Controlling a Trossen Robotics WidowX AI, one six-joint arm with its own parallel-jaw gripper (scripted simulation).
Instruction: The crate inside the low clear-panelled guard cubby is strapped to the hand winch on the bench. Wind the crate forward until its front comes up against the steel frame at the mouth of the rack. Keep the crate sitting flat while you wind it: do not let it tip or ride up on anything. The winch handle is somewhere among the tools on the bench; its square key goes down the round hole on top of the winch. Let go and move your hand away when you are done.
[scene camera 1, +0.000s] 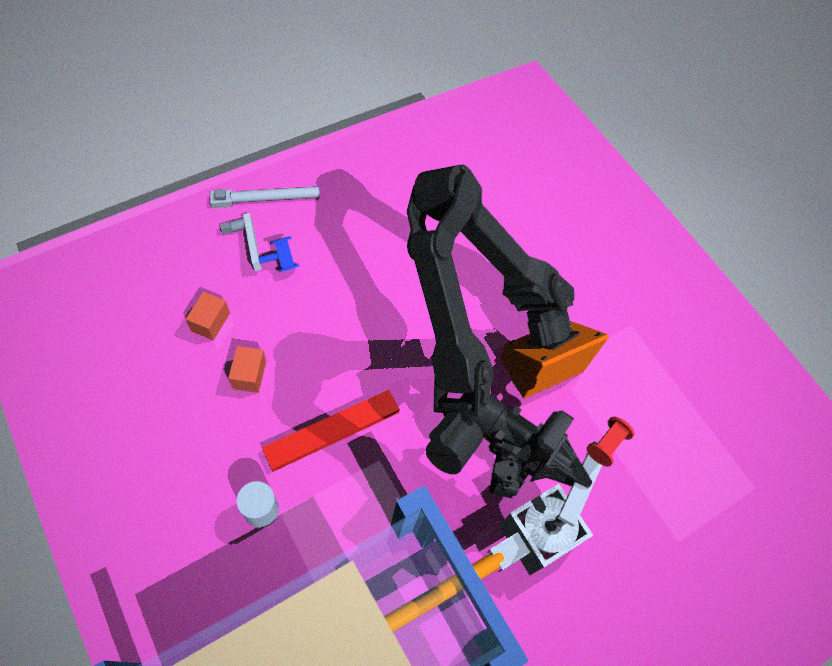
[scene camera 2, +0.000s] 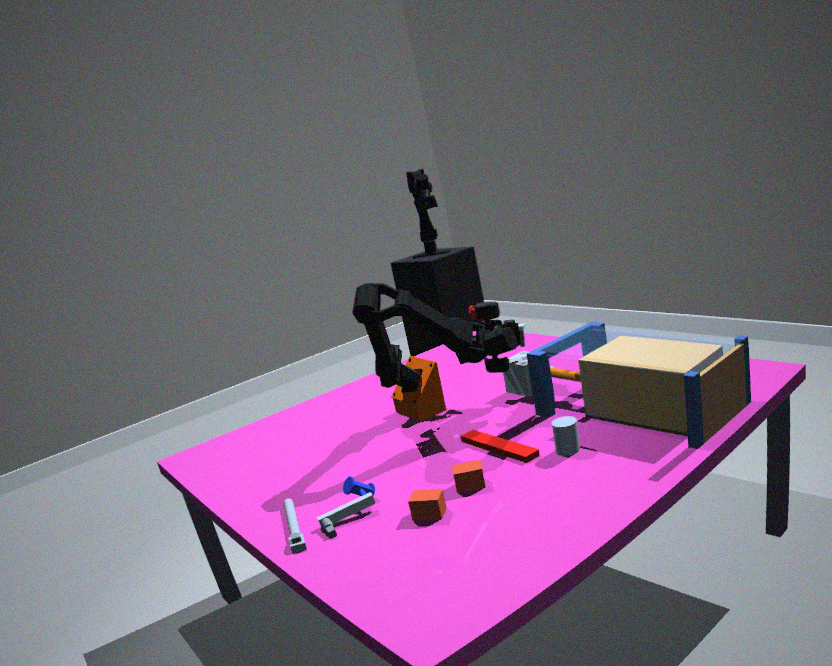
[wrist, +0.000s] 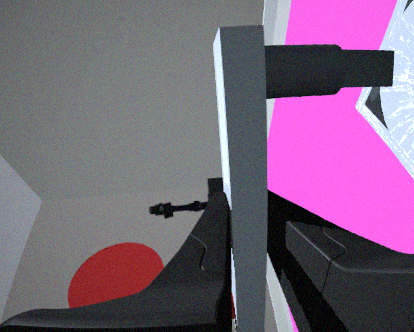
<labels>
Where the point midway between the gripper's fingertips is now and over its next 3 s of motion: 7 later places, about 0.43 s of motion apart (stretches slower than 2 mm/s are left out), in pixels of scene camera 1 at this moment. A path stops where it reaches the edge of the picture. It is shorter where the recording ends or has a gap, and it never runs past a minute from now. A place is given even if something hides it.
My gripper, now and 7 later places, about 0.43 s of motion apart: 588, 486; 586, 488; 585, 489; 582, 487; 580, 488; 577, 490; 577, 490; 576, 491
</labels>
